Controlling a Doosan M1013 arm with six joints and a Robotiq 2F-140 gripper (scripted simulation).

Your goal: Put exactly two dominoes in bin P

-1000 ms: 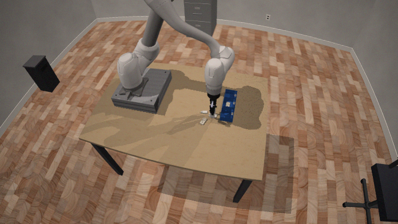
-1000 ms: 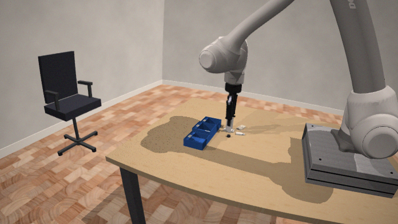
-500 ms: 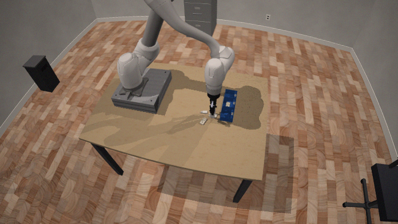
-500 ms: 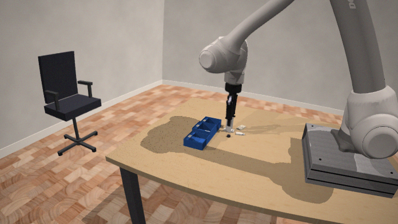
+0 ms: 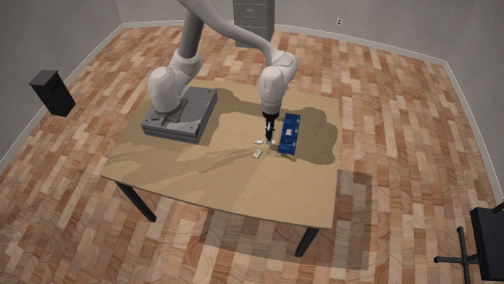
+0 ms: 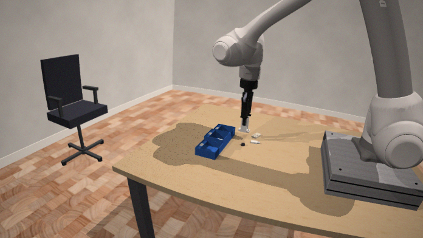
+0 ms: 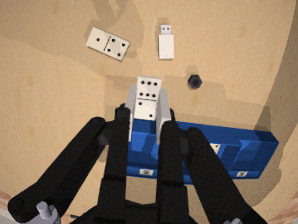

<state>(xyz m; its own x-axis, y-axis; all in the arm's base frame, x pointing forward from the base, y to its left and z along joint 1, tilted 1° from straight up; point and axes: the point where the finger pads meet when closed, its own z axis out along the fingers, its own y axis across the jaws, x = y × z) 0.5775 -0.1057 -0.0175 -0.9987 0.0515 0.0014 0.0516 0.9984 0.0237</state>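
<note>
Now: the blue bin block 10 cm ahead of my hand, 9 cm to the left of it and 5 cm below it. Round my hand: white usb stick (6 cm behind, 2 cm to the left, 7 cm below); then small black nut (1 cm behind, 6 cm to the left, 7 cm below); then domino (9 cm ahead, 9 cm to the left, 6 cm below).
</note>
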